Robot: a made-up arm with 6 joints.
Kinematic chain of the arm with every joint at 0, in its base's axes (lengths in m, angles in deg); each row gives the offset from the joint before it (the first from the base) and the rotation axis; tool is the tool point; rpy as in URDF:
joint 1: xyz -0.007 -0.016 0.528 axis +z
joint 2: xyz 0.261 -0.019 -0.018 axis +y
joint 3: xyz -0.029 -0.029 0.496 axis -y
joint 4: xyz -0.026 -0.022 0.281 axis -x
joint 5: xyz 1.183 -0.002 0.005 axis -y
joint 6: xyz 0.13 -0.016 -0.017 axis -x
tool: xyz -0.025 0.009 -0.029 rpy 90 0 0
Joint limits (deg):
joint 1: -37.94..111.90
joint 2: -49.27..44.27
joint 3: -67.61..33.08
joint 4: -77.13..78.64
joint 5: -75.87..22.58
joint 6: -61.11..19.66
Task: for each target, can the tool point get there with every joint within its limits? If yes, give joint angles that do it. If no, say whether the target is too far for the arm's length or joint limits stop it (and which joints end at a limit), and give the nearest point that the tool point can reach.
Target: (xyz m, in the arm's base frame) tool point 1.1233 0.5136 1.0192
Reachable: yes | joints 28.45 -33.96 -40.65 41.22 4.98 -48.32
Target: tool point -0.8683 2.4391 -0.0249
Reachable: no: too far | nearest point -0.5959 1.6626 0.3469 | short by 0.903 m
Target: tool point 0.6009 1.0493 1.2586
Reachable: yes | joints 63.87 -24.11 -18.49 2.35 -35.91 -12.58
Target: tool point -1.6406 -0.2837 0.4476
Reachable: no: joint limits stop it (at a limit: joint 1, joint 3, joint 4, joint 5) | nearest point -0.3803 0.8273 0.0975 | short by 1.716 m
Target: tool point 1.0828 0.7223 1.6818
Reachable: yes | joints 37.88 -1.99 18.17 33.64 4.13 -18.28
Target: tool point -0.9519 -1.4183 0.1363
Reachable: no: joint limits stop it (at a limit: joint 1, joint 2, joint 3, joint 6) | nearest point 0.1974 -0.3990 -0.2640 | short by 1.587 m
